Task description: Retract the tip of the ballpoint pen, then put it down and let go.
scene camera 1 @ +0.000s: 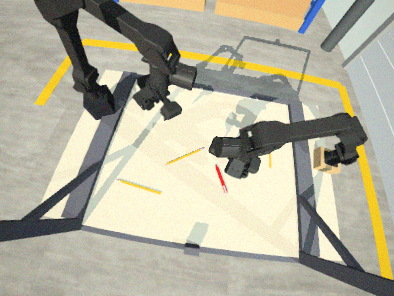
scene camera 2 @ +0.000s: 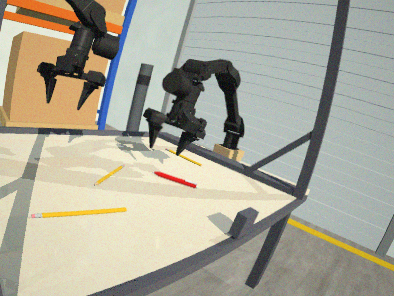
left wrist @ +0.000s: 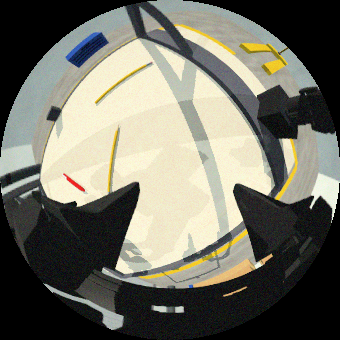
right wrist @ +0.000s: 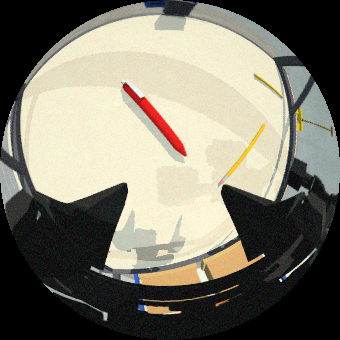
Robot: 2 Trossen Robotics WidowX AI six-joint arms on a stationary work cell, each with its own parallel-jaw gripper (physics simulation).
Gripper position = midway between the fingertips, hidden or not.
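There's a red ballpoint pen (right wrist: 128,86) that I can see here. As for my grippers, you'd find my right gripper (scene camera 2: 164,151), (right wrist: 176,188), and then there's my left gripper (scene camera 2: 62,106), (scene camera 1: 158,112), (left wrist: 189,187). My left gripper is open and it's holding nothing.
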